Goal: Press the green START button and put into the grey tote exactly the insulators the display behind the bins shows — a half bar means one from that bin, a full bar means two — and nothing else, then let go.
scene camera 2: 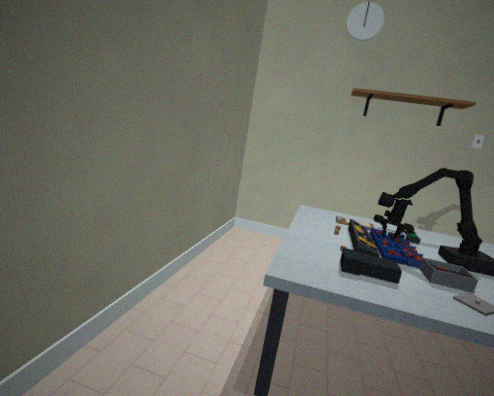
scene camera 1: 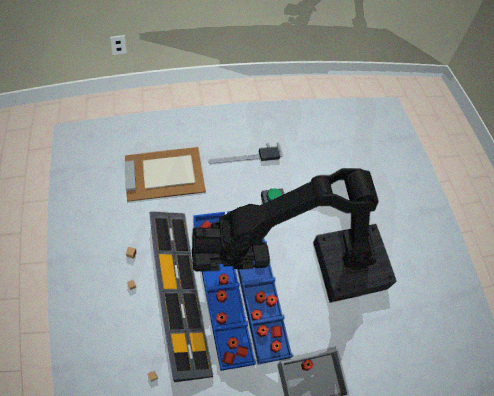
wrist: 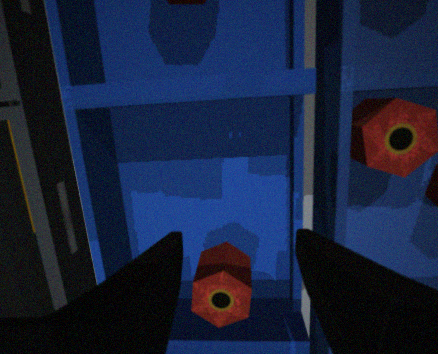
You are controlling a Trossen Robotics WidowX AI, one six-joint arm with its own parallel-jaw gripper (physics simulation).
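My gripper (wrist: 239, 241) (scene camera 2: 391, 236) is open and empty above a blue left-column bin. A red insulator (wrist: 221, 300) stands in this bin, below and between the fingers, near a cross wall; scene camera 1 shows a red insulator (scene camera 1: 223, 278) there. The grey tote (scene camera 1: 342, 371) (scene camera 2: 454, 281) holds one red insulator (scene camera 1: 307, 364) (scene camera 2: 442, 269). The display (scene camera 1: 192, 375) shows a full yellow bar in its second row, left, and half bars in its fourth row, left and right; its other cells are dark. The green START button (scene camera 1: 275, 194) is behind the arm. The arm hides some upper bins.
More red insulators stand or lie in the lower blue bins (scene camera 1: 235, 306). A clipboard (scene camera 1: 168, 171) and a caliper (scene camera 1: 234, 159) lie at the far side. Small wooden cubes lie left of the display. A long black box (scene camera 2: 370, 266) stands near the table's edge.
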